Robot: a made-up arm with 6 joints.
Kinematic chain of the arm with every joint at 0, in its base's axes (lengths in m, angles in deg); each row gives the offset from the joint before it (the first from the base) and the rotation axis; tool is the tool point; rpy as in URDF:
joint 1: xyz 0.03 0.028 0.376 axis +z
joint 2: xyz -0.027 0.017 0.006 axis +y
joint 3: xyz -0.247 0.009 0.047 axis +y
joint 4: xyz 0.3 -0.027 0.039 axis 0.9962 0 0.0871
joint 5: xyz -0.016 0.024 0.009 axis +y
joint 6: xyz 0.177 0.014 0.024 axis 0.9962 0 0.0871
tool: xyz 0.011 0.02 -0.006 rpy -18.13 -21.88 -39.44
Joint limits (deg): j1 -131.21..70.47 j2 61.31..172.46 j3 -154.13..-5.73 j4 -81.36..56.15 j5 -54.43..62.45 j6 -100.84..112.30
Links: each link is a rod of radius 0.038 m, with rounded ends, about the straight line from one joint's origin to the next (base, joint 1, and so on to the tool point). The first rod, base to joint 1, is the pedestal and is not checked.
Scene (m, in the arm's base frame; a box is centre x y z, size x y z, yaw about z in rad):
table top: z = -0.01
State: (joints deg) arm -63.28 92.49 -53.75 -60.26 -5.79 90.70
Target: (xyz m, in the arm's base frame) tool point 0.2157 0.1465 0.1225
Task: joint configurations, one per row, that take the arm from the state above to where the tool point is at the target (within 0.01 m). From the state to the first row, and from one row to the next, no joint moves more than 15 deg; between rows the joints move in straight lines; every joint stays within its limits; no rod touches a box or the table.
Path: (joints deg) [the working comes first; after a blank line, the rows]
Joints at the target: -6.44 125.20 -30.09 -68.78 -31.08 88.91
Straight joint move there: clear.

1: -49.07 100.67 -47.84 -62.39 -12.11 90.25
2: -34.86 108.84 -41.92 -64.52 -18.43 89.80
3: -20.65 117.02 -36.01 -66.65 -24.76 89.35
4: -6.44 125.20 -30.09 -68.78 -31.08 88.91

